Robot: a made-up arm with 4 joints.
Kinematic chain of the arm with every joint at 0, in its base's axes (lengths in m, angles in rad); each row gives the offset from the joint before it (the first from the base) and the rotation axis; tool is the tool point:
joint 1: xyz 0 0 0.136 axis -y
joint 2: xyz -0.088 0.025 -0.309 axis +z
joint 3: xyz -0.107 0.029 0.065 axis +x
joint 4: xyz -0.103 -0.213 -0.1 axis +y
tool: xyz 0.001 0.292 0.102
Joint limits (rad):
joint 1: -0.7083..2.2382
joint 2: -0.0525..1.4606
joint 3: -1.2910..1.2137
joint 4: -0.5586..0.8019
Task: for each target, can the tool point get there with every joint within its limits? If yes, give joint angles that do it. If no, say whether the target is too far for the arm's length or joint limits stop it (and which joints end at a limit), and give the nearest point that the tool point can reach.
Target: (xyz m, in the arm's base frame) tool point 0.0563 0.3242 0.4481
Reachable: no: joint limits stop it (at a limit: joint 1, joint 2, joint 4) | nearest point 0.3250 0.1454 0.1147 | short by 0.464 m
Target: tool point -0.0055 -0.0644 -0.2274
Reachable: yes | joints 0.7715 1.0849 -0.0064 0.5236
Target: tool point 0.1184 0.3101 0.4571
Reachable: no: joint limits stop it (at a limit: joint 1, joint 2, joint 4) | nearest point 0.3381 0.1441 0.1250 | short by 0.431 m
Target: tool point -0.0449 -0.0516 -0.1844
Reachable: yes | joints 0.8497 0.7717 1.0094 0.2470
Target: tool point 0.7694 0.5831 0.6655
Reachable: no: too far | nearest point 0.3801 0.1125 0.1560 | short by 0.795 m
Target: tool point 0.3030 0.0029 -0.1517
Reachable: yes | joints 1.5704 0.5276 -0.8267 0.2521
